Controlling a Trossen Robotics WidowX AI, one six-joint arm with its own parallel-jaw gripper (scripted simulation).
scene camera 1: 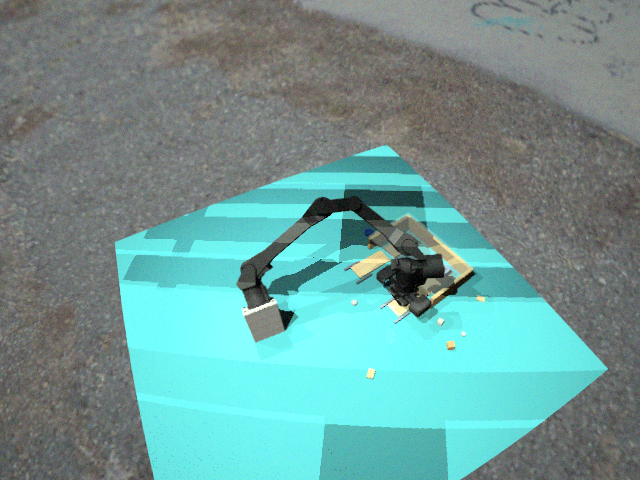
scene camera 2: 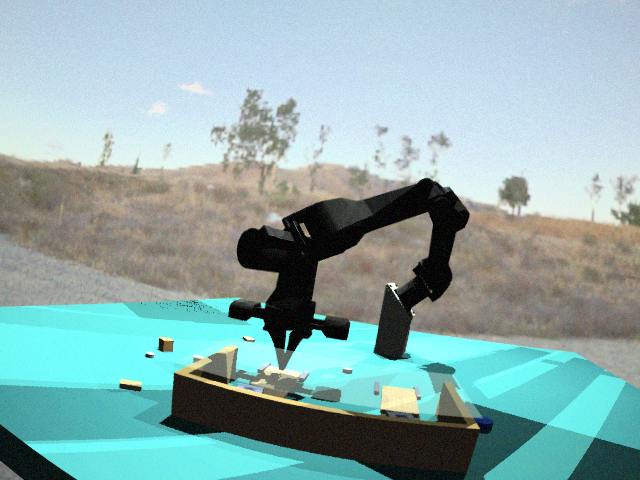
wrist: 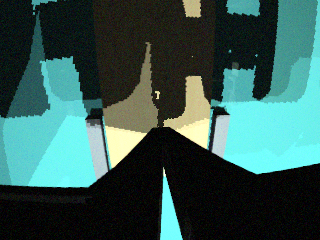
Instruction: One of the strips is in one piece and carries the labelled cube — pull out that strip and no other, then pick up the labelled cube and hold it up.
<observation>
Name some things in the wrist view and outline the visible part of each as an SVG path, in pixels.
The gripper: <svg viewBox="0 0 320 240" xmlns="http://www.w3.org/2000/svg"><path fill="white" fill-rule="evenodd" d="M0 185L0 240L160 240L164 171L173 200L173 209L175 209L177 223L179 223L181 240L320 240L320 163L292 169L279 169L276 172L257 173L256 175L256 173L241 168L240 165L231 163L231 161L223 159L223 157L216 155L212 151L207 151L207 149L188 139L188 137L181 135L181 133L171 127L152 128L128 152L128 155L123 160L119 161L111 171L105 173L99 180L89 185L88 188Z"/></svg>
A strip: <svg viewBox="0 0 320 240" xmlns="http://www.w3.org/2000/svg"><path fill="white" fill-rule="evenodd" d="M92 0L93 21L95 21L95 28L93 29L95 29L96 60L100 77L99 87L112 168L119 161L123 160L128 155L128 152L152 128L171 127L181 133L181 135L188 137L188 139L207 149L209 108L211 108L213 53L215 53L216 0Z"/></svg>
</observation>
